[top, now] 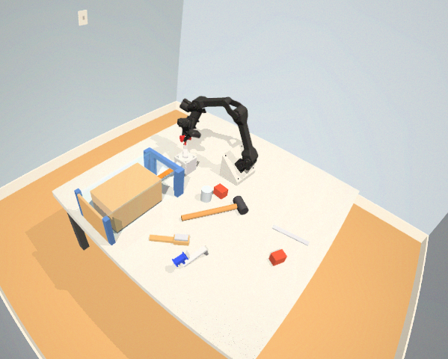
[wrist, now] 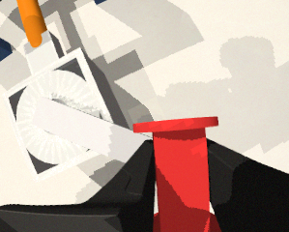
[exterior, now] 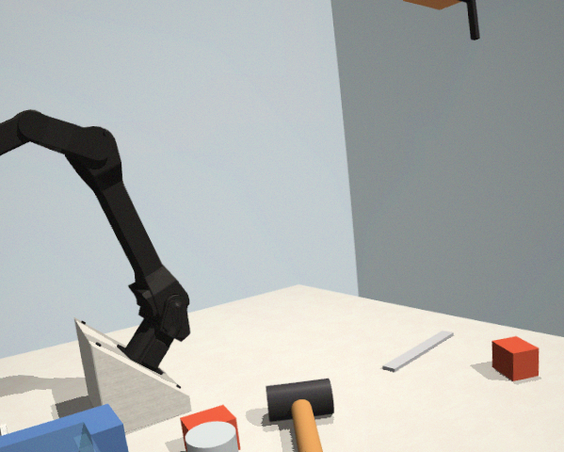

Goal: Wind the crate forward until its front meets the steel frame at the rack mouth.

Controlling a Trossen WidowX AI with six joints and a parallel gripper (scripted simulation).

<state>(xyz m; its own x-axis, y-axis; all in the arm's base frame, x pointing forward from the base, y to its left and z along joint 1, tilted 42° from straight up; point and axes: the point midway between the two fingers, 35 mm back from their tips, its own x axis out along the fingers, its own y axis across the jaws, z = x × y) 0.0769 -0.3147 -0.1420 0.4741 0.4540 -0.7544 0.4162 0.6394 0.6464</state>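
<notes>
The grey crank bar is 3 cm to the left of my gripper tip, 3 cm below it and 1 cm ahead of it. Round my gripper tip: grey winch 10 cm below, 7 cm to the left, 4 cm ahead; then blue frame 22 cm ahead, 6 cm to the left, 3 cm below; then red knob 1 cm to the left, 1 cm behind.
</notes>
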